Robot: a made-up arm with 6 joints. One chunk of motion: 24 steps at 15 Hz.
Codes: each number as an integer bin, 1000 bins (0 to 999) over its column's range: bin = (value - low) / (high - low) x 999, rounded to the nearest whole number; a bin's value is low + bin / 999 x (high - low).
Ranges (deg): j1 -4..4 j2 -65..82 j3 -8..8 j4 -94..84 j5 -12..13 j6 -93..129
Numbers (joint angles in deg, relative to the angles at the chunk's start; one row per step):
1: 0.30 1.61 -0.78 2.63 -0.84 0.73
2: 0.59 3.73 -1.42 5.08 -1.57 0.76
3: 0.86 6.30 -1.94 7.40 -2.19 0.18
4: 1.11 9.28 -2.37 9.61 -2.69 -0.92
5: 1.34 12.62 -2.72 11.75 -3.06 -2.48
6: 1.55 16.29 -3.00 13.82 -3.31 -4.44
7: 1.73 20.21 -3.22 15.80 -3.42 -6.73
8: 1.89 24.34 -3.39 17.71 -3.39 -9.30
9: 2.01 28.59 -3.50 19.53 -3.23 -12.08
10: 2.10 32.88 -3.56 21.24 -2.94 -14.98
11: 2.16 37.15 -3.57 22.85 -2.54 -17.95
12: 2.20 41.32 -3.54 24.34 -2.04 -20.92
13: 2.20 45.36 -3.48 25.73 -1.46 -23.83
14: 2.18 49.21 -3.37 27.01 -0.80 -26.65
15: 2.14 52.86 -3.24 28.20 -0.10 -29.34
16: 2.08 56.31 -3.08 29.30 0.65 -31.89
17: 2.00 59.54 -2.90 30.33 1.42 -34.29
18: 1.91 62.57 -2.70 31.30 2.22 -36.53
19: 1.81 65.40 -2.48 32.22 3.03 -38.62
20: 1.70 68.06 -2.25 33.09 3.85 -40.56
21: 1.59 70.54 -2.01 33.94 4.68 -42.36
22: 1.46 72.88 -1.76 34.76 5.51 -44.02
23: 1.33 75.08 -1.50 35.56 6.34 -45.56
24: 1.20 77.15 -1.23 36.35 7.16 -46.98
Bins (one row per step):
1: 537 453 451 542 446 422
2: 573 467 411 556 417 422
3: 607 485 378 569 392 419
4: 638 505 352 581 372 414
5: 667 527 330 594 357 407
6: 693 552 312 605 347 399
7: 716 579 298 616 343 388
8: 736 607 288 627 344 377
9: 750 636 281 637 350 364
10: 762 665 277 647 362 351
11: 769 694 277 656 378 338
12: 774 723 278 664 398 324
13: 774 750 282 672 421 311
14: 772 776 289 679 448 299
15: 767 801 297 686 476 286
16: 759 824 307 692 505 275
17: 749 846 318 698 536 264
18: 738 867 331 703 568 254
19: 726 886 345 708 601 245
20: 712 904 359 713 633 236
21: 698 921 374 718 667 228
22: 682 937 390 723 700 220
23: 666 952 406 727 733 213
24: 649 966 423 732 766 207

